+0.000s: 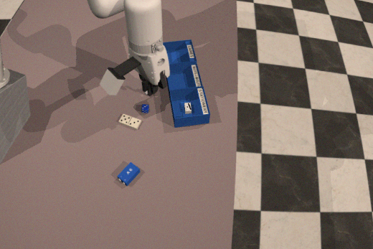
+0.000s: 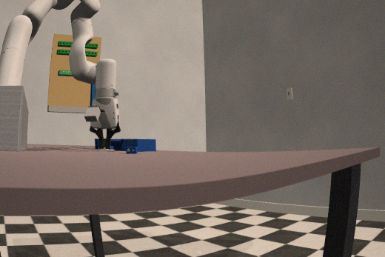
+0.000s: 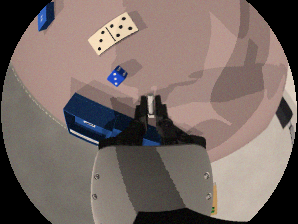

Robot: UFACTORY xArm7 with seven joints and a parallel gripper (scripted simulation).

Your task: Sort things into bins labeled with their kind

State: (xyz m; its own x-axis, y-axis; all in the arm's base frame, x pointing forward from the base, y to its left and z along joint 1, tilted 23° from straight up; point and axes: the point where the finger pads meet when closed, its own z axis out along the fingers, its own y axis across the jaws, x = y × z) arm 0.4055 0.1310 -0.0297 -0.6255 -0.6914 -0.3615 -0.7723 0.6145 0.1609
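The blue three-part bin lies 80 mm ahead of my hand and 30 mm to the left of it. The rest, counted from my hand: blue die: 60 mm to the right, 10 mm below; then bolt: 20 mm below; then cream domino: 40 mm behind, 100 mm to the right, 20 mm below.
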